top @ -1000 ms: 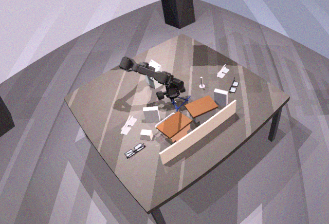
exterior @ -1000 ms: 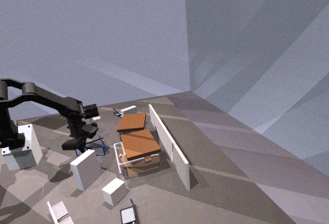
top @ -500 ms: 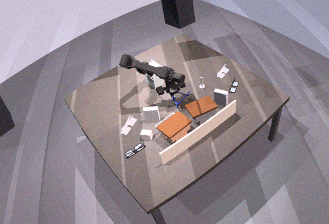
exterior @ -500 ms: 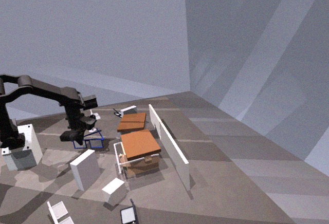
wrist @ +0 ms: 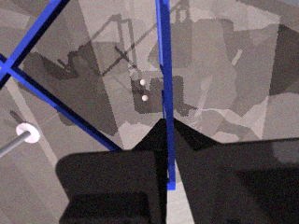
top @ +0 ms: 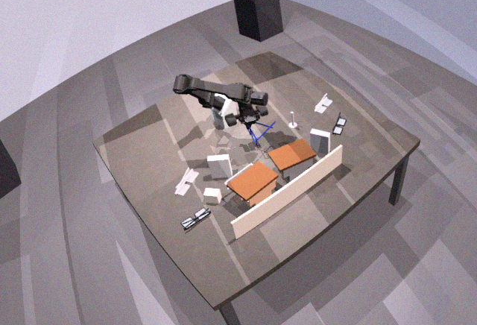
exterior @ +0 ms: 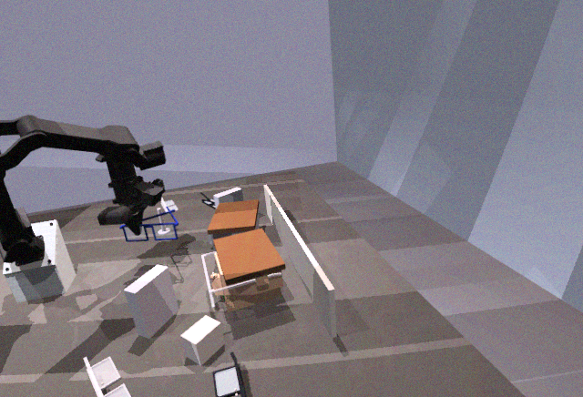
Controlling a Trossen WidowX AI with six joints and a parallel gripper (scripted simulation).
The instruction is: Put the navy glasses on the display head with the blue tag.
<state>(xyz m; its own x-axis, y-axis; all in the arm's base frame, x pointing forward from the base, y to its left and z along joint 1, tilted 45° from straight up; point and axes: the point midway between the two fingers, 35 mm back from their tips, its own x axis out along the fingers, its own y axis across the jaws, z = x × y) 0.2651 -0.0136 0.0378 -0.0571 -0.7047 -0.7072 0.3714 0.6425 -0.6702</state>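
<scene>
Now: gripper tip 3 cm short of the white peg stand, 25 cm to the right of it and 9 cm above it. Also, from my gripper tip: peach display head (21 cm ahead, 19 cm to the right, 6 cm below); then long white panel (36 cm ahead, 9 cm to the right, 6 cm below).
</scene>
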